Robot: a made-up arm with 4 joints.
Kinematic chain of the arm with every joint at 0, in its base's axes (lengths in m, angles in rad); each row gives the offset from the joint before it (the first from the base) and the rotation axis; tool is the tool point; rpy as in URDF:
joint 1: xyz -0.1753 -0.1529 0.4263 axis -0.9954 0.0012 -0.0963
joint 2: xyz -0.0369 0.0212 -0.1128 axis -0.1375 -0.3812 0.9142
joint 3: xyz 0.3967 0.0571 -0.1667 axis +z
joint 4: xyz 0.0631 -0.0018 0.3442 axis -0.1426 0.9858 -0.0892
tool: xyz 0.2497 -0.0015 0.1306 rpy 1.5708 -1.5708 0
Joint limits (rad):
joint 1: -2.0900..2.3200
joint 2: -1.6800..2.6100
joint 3: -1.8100..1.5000
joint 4: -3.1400..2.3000
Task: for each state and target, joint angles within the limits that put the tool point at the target. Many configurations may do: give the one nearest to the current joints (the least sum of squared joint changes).
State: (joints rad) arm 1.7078 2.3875 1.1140 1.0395
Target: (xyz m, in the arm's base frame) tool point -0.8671 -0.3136 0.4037
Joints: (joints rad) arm 1.8802 2.4720 1.3896 0.3561
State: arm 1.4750 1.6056 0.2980 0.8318
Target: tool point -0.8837 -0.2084 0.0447
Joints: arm 1.5828 2.4379 0.4850 0.5364
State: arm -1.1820 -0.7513 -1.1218 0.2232
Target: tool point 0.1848 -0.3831 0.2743
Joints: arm -1.0282 -0.0631 -1.6066 0.1964
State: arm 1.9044 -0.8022 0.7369 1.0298
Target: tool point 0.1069 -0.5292 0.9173
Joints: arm 1.7424 -1.1726 0.6655 1.2953
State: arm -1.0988 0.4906 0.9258 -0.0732
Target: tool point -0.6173 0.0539 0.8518
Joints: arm -0.8316 1.3793 1.5000 -0.0262
